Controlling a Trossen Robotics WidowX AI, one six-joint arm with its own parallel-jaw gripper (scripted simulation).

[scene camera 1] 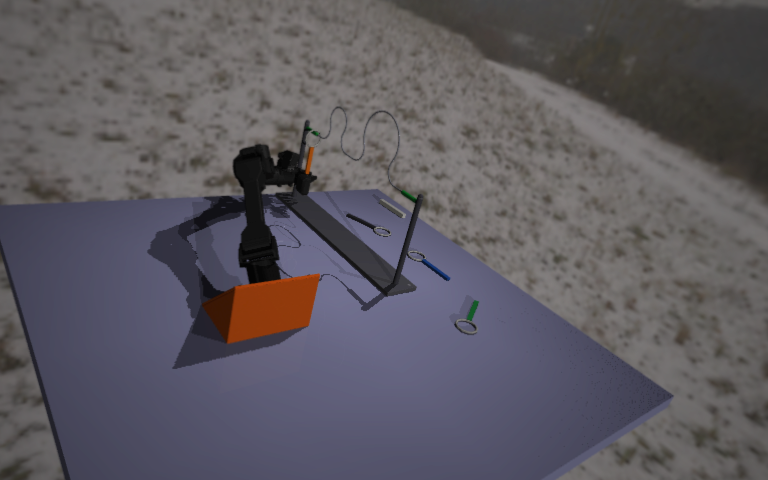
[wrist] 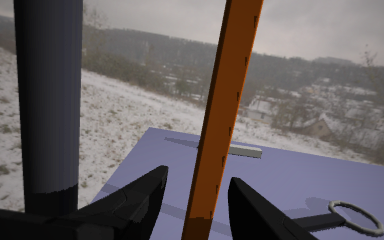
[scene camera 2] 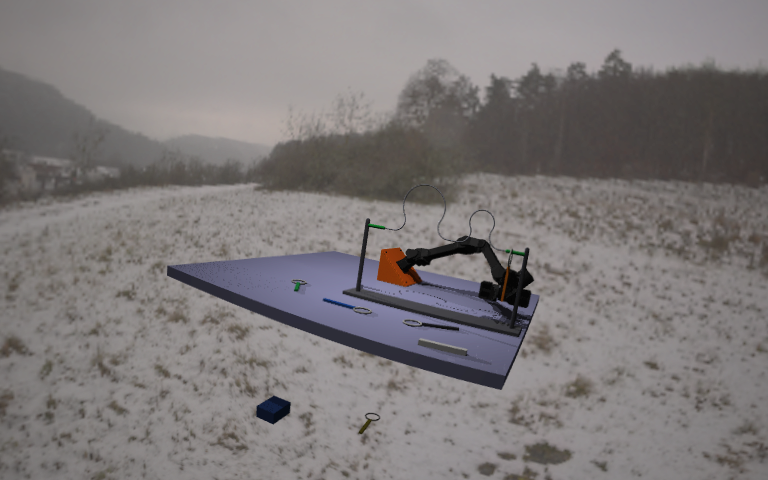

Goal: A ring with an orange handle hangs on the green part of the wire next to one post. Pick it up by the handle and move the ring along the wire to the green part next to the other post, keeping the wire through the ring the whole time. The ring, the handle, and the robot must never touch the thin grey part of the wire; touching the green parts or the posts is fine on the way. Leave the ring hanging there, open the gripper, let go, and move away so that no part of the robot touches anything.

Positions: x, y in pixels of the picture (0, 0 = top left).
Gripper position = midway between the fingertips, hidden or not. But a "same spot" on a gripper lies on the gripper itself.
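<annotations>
Scene camera 1 and the wrist view show the gripper, and it is visible as well in scene camera 2 [501, 297]. On the gripper, [wrist: 138, 203] and [scene camera 1: 301, 170] are the same spot.
</annotations>
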